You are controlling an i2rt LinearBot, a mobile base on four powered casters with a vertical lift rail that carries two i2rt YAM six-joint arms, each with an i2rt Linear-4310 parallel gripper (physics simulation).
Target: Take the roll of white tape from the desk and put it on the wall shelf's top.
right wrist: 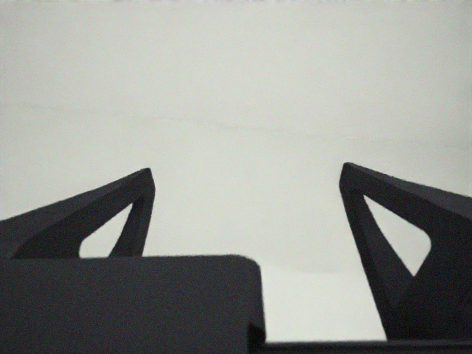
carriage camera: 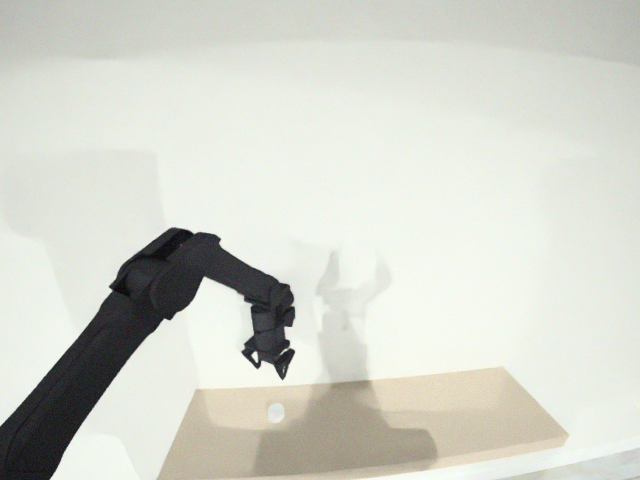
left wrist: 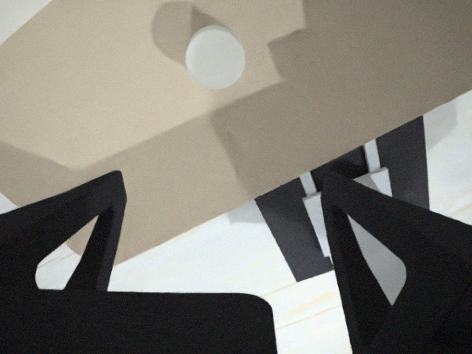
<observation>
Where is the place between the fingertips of my left gripper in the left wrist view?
223,184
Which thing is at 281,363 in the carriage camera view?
My left gripper.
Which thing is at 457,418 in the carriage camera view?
A wall shelf.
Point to a wall shelf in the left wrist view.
93,93
</observation>
